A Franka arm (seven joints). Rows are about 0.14 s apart.
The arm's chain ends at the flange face. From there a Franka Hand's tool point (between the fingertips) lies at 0.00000 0.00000 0.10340 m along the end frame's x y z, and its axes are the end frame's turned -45 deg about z.
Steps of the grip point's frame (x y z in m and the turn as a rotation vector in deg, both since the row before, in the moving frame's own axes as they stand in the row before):
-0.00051, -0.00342, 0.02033, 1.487, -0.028, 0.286
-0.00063, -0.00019, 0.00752, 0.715, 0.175, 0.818
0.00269, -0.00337, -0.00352, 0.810, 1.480, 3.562
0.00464, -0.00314, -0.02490, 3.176, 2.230, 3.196
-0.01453, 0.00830, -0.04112, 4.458, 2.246, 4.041
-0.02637, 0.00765, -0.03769, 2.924, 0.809, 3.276
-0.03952, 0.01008, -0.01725, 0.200, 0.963, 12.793
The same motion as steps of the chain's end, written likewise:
-0.00085, -0.00019, 0.02036, 1.032, -1.071, 0.286
0.00010, 0.00145, 0.00753, 0.629, -0.382, 0.818
-0.00143, -0.00139, -0.00348, 1.619, 0.474, 3.562
0.00207, 0.00142, -0.02466, 3.823, -0.669, 3.196
-0.00189, 0.02478, -0.04073, 4.740, -1.564, 4.041
-0.01068, 0.02889, -0.03755, 2.640, -1.496, 3.276
-0.02195, 0.03644, -0.01723, 0.822, 0.540, 12.793

